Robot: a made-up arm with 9 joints. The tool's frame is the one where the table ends. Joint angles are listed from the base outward.
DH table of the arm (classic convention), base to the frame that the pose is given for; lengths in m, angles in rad. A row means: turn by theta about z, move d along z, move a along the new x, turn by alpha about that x. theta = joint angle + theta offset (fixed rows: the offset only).
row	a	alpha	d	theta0
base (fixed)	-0.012	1.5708	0.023	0
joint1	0.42	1.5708	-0.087	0
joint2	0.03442	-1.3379	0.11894	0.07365
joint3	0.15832	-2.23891	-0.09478	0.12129
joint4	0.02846	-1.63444	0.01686	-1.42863
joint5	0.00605	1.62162	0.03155	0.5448
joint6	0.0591	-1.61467	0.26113	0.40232
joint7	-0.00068	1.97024	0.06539	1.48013
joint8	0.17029	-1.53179	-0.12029	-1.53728
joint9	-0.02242	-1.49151	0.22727	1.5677
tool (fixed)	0	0	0.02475	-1.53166
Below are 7 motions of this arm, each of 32 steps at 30 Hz.
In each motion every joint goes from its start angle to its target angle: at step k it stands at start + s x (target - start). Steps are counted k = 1, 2, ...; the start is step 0. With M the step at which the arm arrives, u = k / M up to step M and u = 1 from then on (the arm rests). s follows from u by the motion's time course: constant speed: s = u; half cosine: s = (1 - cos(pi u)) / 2; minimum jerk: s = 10 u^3 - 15 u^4 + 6 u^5.
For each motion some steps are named. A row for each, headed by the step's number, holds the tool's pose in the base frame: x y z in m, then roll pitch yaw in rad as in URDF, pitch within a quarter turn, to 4 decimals.
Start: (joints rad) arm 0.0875 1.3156 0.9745 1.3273 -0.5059 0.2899 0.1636 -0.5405 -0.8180
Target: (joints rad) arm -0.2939 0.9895 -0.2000 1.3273 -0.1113 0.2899 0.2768 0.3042 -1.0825
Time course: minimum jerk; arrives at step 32
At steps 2, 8, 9, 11, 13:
2: 0.4104 0.1849 0.1803 -2.9455 0.3184 -2.6631
8: 0.4185 0.1434 0.1658 -3.1055 0.4064 -2.5844
9: 0.4227 0.1297 0.1588 3.1201 0.4409 -2.5643
11: 0.4353 0.0988 0.1383 2.9760 0.5299 -2.5342
13: 0.4533 0.0676 0.1076 2.7900 0.6404 -2.5382

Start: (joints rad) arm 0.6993 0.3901 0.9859 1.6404 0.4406 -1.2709 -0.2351 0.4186 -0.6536
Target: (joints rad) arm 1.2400 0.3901 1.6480 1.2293 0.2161 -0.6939 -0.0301 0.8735 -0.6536
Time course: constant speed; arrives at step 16
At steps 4, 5, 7, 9, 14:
4: 0.3603 0.0514 0.5485 -0.4987 0.2052 -0.8458
5: 0.3337 0.0547 0.5689 -0.4439 0.1017 -0.8381
7: 0.2749 0.0635 0.6051 -0.3394 -0.1060 -0.8504
9: 0.2094 0.0754 0.6335 -0.2300 -0.3097 -0.8997
14: 0.0295 0.1198 0.6595 0.1707 -0.7497 -1.2415

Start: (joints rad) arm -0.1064 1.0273 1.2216 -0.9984 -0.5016 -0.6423 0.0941 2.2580 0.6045
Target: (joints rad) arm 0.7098 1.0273 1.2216 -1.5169 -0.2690 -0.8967 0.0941 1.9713 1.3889
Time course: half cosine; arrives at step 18
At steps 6, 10, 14, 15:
6: 0.0973 0.3571 0.1177 1.9925 0.0476 2.4516
10: 0.1284 0.3363 0.0293 1.9902 0.5378 2.3697
14: 0.2123 0.3065 0.0044 1.8225 0.9198 2.0434
15: 0.2288 0.3005 0.0070 1.7545 0.9700 1.9428

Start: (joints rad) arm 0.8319 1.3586 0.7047 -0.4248 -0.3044 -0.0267 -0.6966 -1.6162 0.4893
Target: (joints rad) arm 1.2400 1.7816 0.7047 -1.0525 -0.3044 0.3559 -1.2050 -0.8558 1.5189
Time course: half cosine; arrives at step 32
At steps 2, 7, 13, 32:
2: 0.3595 0.2119 0.6059 -2.8923 0.3896 0.4572
7: 0.3521 0.1920 0.5987 -2.7437 0.4315 0.3738
13: 0.3283 0.1489 0.5767 -2.3540 0.5439 0.2447
32: 0.2333 0.1098 0.4877 -0.9268 0.7662 0.5452

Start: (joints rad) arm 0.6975 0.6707 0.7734 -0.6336 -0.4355 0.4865 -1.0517 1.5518 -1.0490
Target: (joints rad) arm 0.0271 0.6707 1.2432 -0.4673 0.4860 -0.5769 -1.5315 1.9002 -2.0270
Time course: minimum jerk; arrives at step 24
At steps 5, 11, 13, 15, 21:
5: 0.1300 -0.0296 0.7037 -0.4620 -1.1527 -2.8422
11: 0.0831 -0.0045 0.5395 -0.4991 -0.9741 3.0201
13: 0.0699 -0.0159 0.4612 -0.6231 -0.9136 2.9766
15: 0.0635 -0.0396 0.3880 -0.7677 -0.8788 2.9817
21: 0.0715 -0.1063 0.2676 -1.0660 -0.8811 3.0782

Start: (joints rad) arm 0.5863 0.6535 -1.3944 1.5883 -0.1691 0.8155 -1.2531 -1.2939 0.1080
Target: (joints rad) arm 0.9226 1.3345 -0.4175 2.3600 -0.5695 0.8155 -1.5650 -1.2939 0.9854
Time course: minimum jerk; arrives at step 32
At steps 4, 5, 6, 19, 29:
4: 0.7905 0.0717 0.0836 -1.7452 1.3514 -0.2149
5: 0.7917 0.0682 0.0912 -1.6769 1.3327 -0.1702
6: 0.7932 0.0633 0.1017 -1.5947 1.3060 -0.1207
19: 0.6848 -0.1207 0.4171 -0.5150 0.3776 -0.0711
29: 0.5408 -0.1892 0.5187 -0.1468 -0.0395 -0.2252

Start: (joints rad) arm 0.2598 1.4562 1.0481 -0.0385 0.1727 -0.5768 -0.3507 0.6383 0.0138
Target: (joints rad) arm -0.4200 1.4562 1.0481 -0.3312 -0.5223 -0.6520 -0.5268 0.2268 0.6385
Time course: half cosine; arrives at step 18
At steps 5, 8, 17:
5: 0.2865 -0.0383 0.1740 0.6681 0.2255 -2.2500
8: 0.3077 -0.0005 0.0982 0.6716 0.1923 -2.4433
17: 0.3302 0.0805 -0.1045 0.8963 0.0105 -2.9099

